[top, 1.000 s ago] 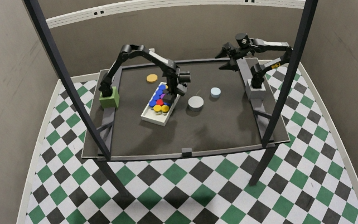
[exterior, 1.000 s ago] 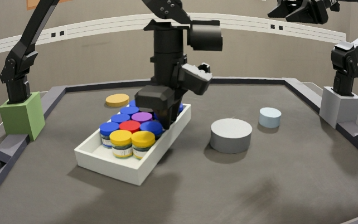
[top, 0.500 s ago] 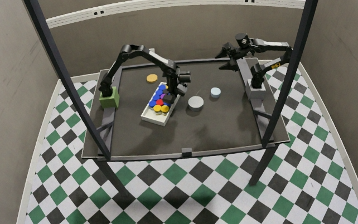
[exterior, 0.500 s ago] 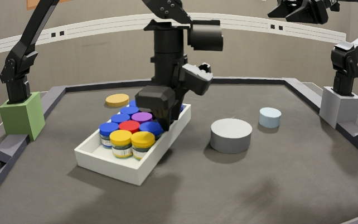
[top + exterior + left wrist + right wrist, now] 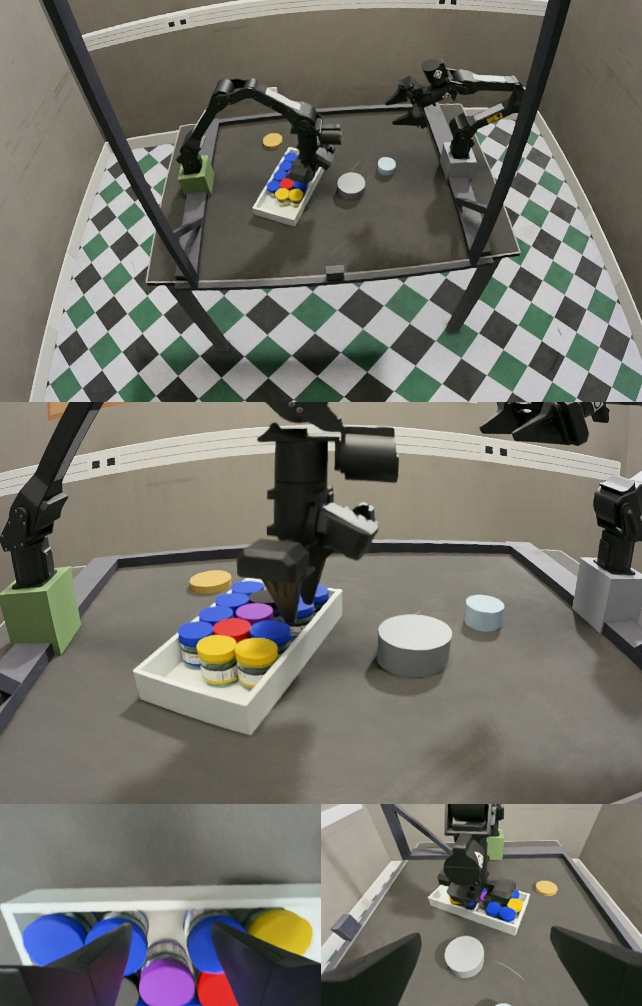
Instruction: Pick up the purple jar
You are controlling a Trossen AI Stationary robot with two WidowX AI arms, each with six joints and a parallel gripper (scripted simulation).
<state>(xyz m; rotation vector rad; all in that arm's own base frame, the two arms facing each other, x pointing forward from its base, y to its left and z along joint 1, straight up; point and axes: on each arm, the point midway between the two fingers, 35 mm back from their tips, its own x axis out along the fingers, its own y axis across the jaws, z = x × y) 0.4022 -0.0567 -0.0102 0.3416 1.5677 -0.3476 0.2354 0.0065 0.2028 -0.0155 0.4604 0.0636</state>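
Now: the purple jar 60 mm below my left hand, 50 mm to the left of it and 30 mm ahead of it. From my left hand the other things lie so: red jar (80 mm to the left, 60 mm below, 20 mm behind); light blue cylinder (260 mm to the right, 70 mm below, 60 mm ahead); grey cylinder (130 mm to the right, 70 mm below, 20 mm behind).
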